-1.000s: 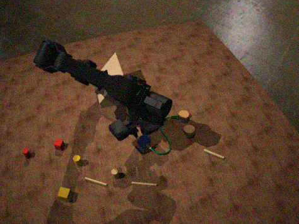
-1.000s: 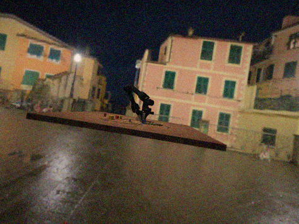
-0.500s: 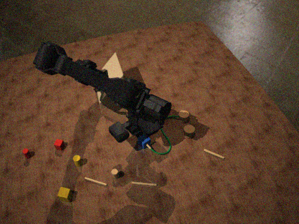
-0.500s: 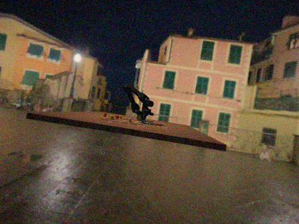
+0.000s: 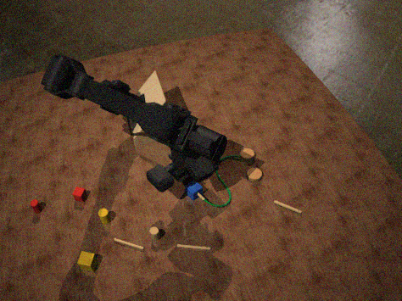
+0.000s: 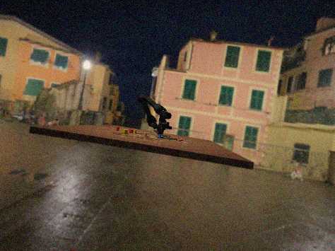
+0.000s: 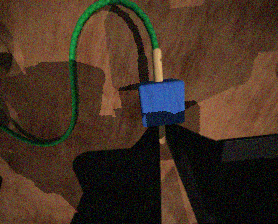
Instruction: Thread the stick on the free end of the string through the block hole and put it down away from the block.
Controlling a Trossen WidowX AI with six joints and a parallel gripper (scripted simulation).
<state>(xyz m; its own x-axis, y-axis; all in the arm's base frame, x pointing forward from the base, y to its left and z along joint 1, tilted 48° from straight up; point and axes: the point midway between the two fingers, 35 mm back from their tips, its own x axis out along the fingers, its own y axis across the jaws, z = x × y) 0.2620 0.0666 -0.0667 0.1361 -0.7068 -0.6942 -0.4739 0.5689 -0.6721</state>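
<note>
Right now my gripper tip is 20 mm short of the blue cube, 10 mm to the right of it and 10 mm below it. Also, from my gripper tip: wooden peg 130 mm ahead, 100 mm to the right; then yellow cylinder 220 mm to the right, 60 mm ahead, 10 mm above; then thin wooden stick 40 mm ahead, 20 mm to the left, 10 mm above.
</note>
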